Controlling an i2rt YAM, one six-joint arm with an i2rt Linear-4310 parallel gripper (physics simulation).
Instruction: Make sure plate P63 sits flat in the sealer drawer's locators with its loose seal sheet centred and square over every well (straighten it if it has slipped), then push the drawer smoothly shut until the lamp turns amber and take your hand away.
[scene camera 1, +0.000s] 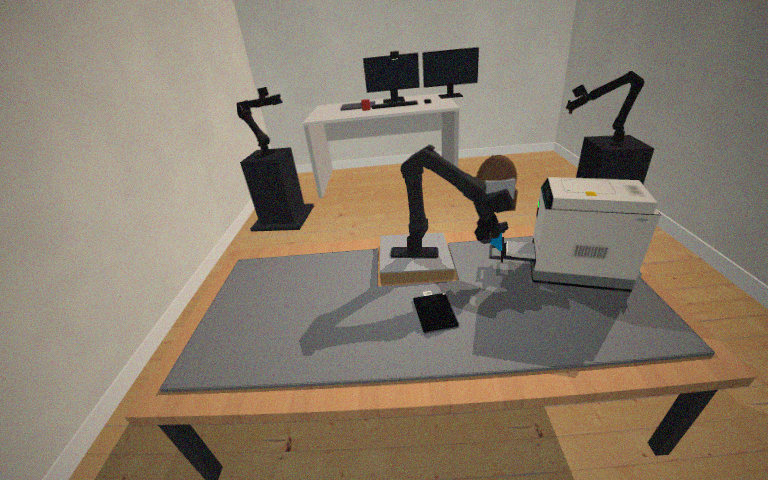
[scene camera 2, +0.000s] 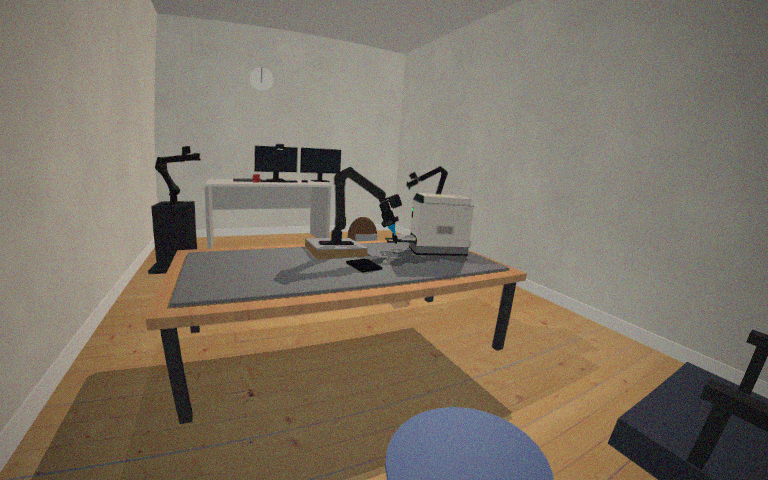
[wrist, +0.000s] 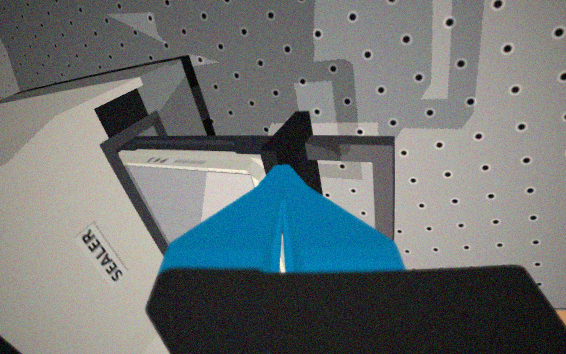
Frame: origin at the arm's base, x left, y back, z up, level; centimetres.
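Seen in the pictures: gripper, fingertip midpoint: (scene camera 1: 501, 250) (scene camera 2: 395, 235) (wrist: 282, 177); arm's base at its link origin: (scene camera 1: 414, 253) (scene camera 2: 336, 243).
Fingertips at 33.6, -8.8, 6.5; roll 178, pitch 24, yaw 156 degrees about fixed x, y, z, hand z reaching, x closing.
Offsets run from my fingertips to a thing's top centre, as dx, dy, dz. "*": to the spot under its first point. Level surfaces: height alone.
The sealer @(+29.7, -1.1, +24.8) (scene camera 1: 591, 237) (scene camera 2: 443, 226) (wrist: 45, 210) stands at the right of the mat, its lamp @(* +14.5, +9.5, +14.7) (scene camera 1: 538, 203) (scene camera 2: 412, 211) green. Its drawer (scene camera 1: 519, 258) (wrist: 385, 187) is out. In the wrist view, the plate @(+9.3, +3.1, -1.3) (wrist: 227, 168) lies inside, its printed label upside down and partly readable. The pale seal sheet @(+9.3, +3.1, -1.2) (wrist: 167, 192) covers its visible top; its near side and right end are hidden behind my fingers, so I cannot tell if it is square over every well. My gripper (scene camera 1: 497, 247) (scene camera 2: 393, 231) (wrist: 282, 177) is shut and empty, its blue fingertips close to the drawer's black upright (wrist: 294, 142); contact is unclear.
A black flat pad @(* -25.7, -23.6, -9.5) (scene camera 1: 435, 312) (scene camera 2: 364, 264) lies on the grey mat @(dz -10.7) (scene camera 1: 254, 316) (scene camera 2: 226, 280), in front of my arm's base (scene camera 1: 416, 274). A brown rounded chair back (scene camera 1: 496, 168) (scene camera 2: 362, 227) stands behind the table.
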